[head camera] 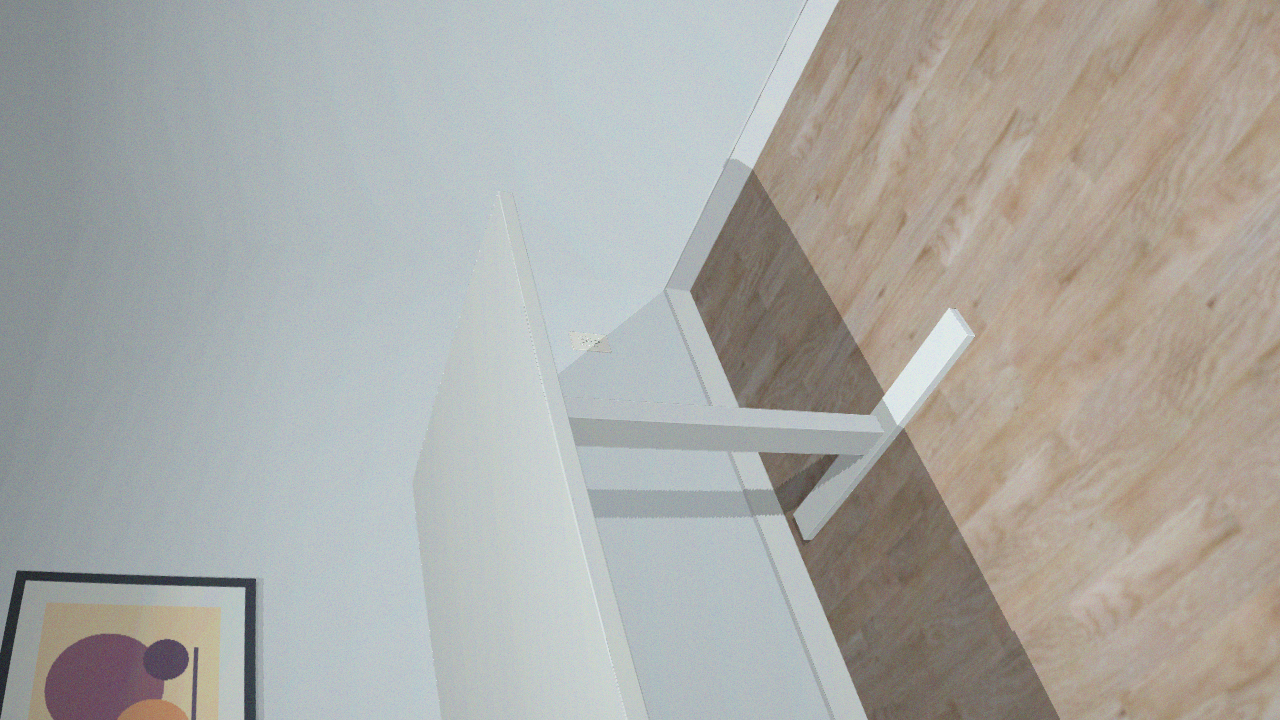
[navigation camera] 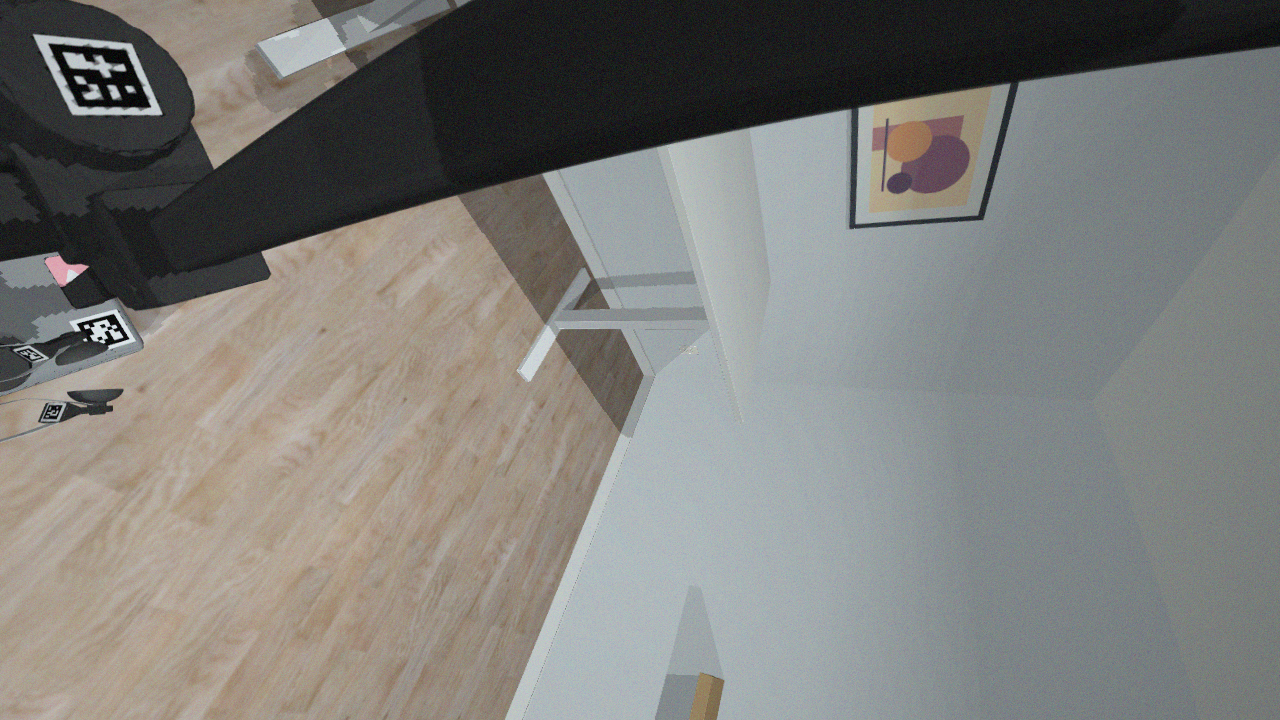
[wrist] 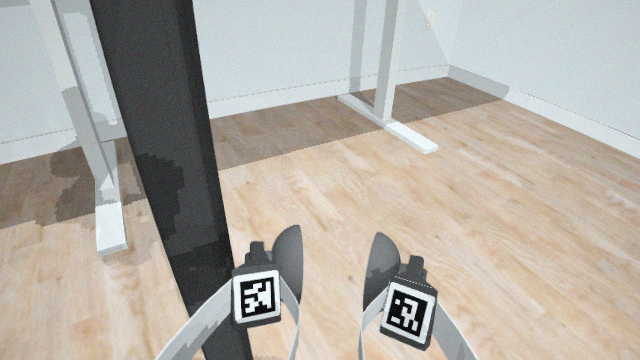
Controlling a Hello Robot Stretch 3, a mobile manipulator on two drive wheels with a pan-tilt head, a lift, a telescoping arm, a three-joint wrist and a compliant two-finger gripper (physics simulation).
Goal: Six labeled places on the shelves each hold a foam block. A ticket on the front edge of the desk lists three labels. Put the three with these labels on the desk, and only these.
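Note:
A white desk and a framed picture can be seen in the pictures, along with the gripper, which the wrist view also shows.

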